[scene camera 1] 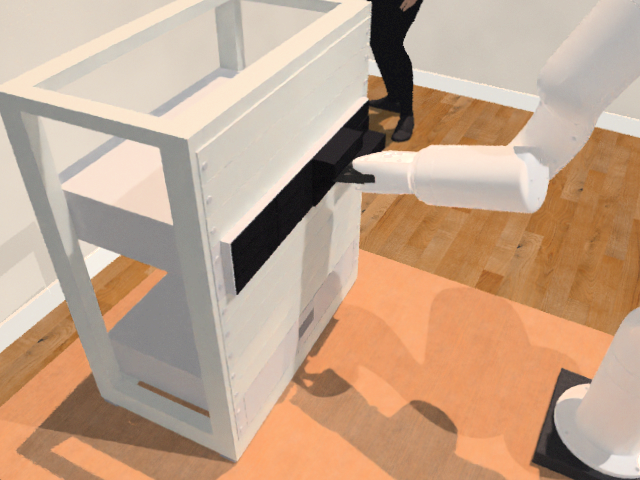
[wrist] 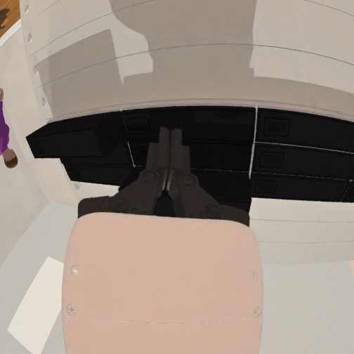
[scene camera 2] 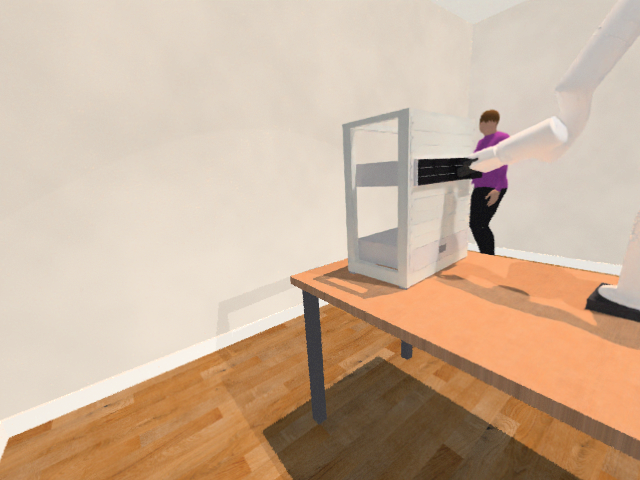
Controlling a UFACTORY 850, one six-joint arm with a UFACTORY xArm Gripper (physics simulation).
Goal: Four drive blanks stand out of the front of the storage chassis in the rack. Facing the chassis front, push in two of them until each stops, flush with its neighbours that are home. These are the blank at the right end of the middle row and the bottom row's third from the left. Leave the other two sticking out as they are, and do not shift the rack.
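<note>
The black chassis [scene camera 1: 268, 232] [scene camera 2: 439, 171] [wrist: 305, 150] sits in the pale rack [scene camera 1: 188, 232] [scene camera 2: 404, 206]. The wrist view is upside down, so the bottom row is uppermost. My gripper [scene camera 1: 338, 178] [wrist: 168, 140] is shut and empty, fingertips against the bottom row's third blank [wrist: 215, 122]. That blank looks close to flush; dark surfaces hide whether it is exactly flush. The middle row's right-end blank [wrist: 115, 159] looks flush, partly hidden behind the bottom row's right-end blank [scene camera 1: 374, 142] [wrist: 65, 142], which sticks out. The top row's third blank [scene camera 1: 338, 147] [wrist: 230, 190] also sticks out, partly covered by the gripper.
The rack stands on an orange-brown table [scene camera 1: 387, 289] [scene camera 2: 516, 351]. A light grey box [scene camera 1: 155, 330] lies low in the rack. The robot's dark base plate [scene camera 1: 545, 428] [scene camera 2: 615, 308] is at the right. A person [scene camera 1: 395, 56] [scene camera 2: 493, 155] stands beyond the rack's right end.
</note>
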